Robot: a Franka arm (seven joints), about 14 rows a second.
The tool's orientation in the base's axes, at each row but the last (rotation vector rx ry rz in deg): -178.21 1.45 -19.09; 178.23 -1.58 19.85; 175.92 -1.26 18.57; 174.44 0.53 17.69
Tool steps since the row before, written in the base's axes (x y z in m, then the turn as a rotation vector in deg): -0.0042 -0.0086 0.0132 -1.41 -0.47 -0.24; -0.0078 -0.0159 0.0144 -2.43 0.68 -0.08; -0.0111 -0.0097 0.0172 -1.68 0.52 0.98; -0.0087 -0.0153 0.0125 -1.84 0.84 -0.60
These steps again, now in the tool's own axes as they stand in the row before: -0.0012 0.0085 -0.0139 -1.42 0.49 -0.07; -0.0042 0.0162 -0.0155 -2.40 -0.63 -0.47; -0.0072 0.0108 -0.0186 -1.44 -0.43 -1.34; -0.0062 0.0163 -0.0127 -1.91 -0.88 0.15
